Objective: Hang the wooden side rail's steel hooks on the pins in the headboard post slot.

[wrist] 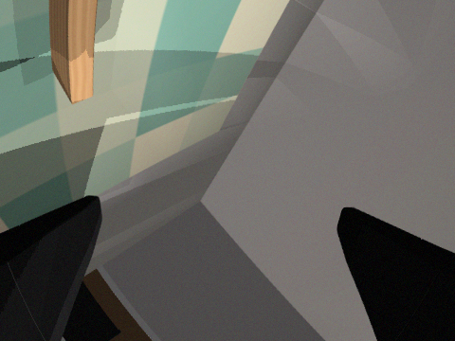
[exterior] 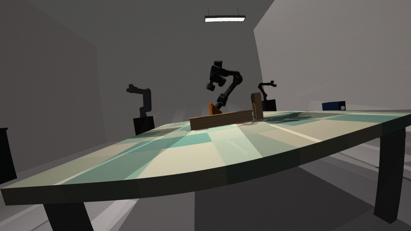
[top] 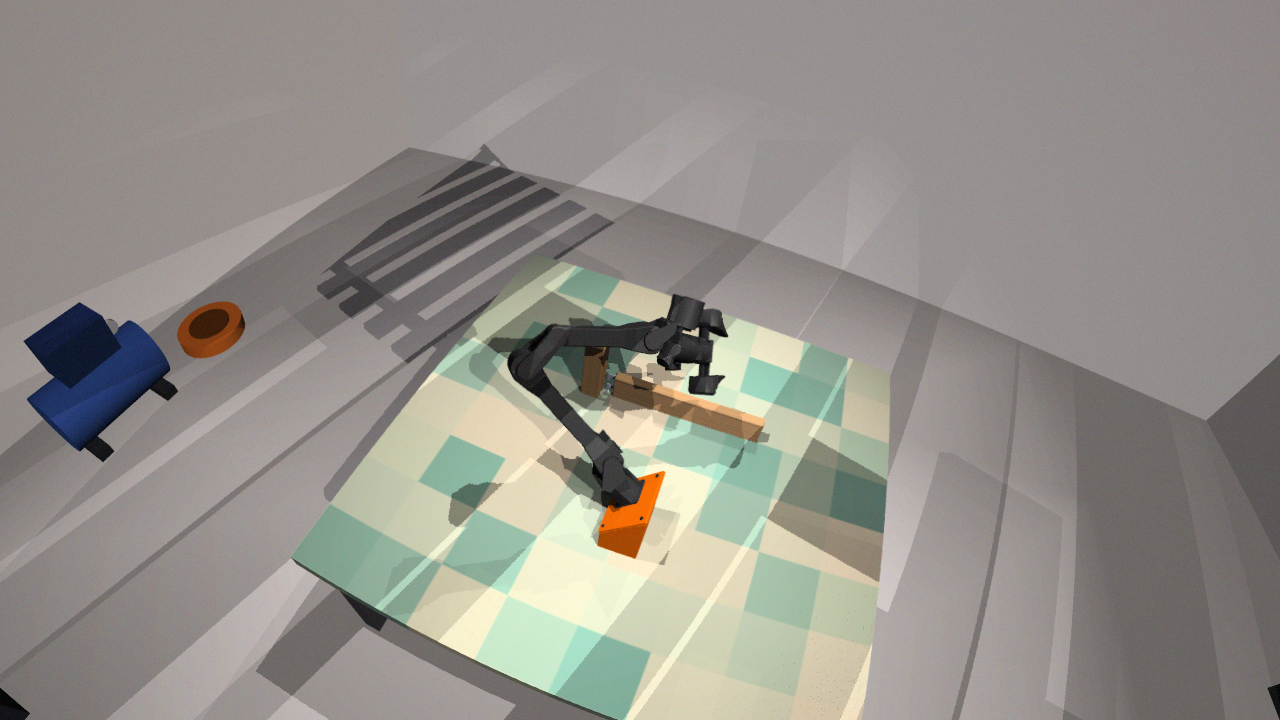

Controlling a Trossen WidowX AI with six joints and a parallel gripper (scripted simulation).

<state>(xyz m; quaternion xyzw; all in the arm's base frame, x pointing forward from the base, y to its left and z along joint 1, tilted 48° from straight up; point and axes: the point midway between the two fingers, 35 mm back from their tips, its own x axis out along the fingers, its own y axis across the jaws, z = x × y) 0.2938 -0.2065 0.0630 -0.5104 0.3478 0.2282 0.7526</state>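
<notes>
The headboard post is 310 mm to the left of my gripper tip, 200 mm below it and 40 mm ahead of it.
</notes>
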